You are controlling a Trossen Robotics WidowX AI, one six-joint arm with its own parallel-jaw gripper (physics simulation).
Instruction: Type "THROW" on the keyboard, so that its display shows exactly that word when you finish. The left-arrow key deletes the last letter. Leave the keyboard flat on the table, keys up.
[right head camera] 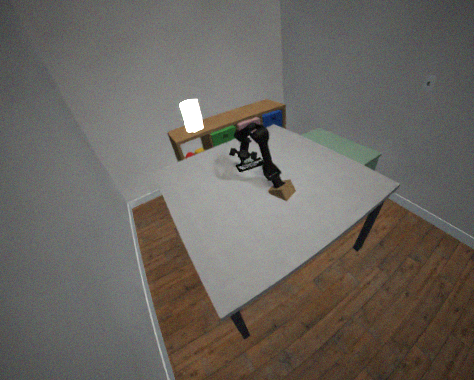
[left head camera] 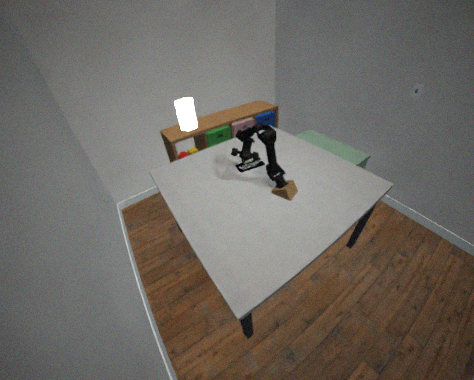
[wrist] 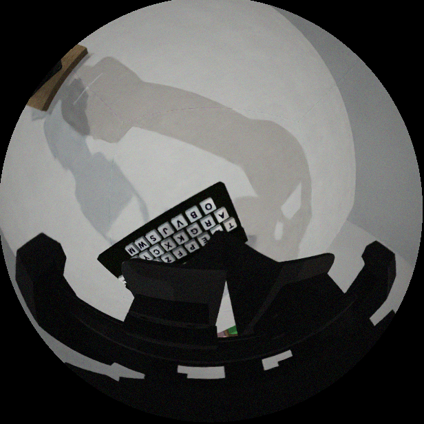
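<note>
The black keyboard (left head camera: 243, 169) (right head camera: 242, 169) (wrist: 219, 191) with white letter keys lies flat, keys up, on the grey table (left head camera: 235, 240) (right head camera: 240, 235). In the wrist view its letters appear upside down, with O, B, V, J, S, W, M in the top row. My gripper (left head camera: 252, 160) (right head camera: 246, 161) (wrist: 219, 235) is shut and empty, pointing down over the keyboard. In the wrist view its tips cover most of the N key, between T and E. Whether they touch it cannot be told. The fingers hide the display, and its text is not readable in the head views.
The arm stands on a wooden block (left head camera: 285, 191) (right head camera: 282, 191) on the table. Behind the table are a low wooden shelf (left head camera: 220, 118) (right head camera: 227, 116) with coloured bins and a lit lamp (left head camera: 186, 114) (right head camera: 191, 115). A green bench (left head camera: 335, 147) (right head camera: 345, 145) stands beyond the right edge.
</note>
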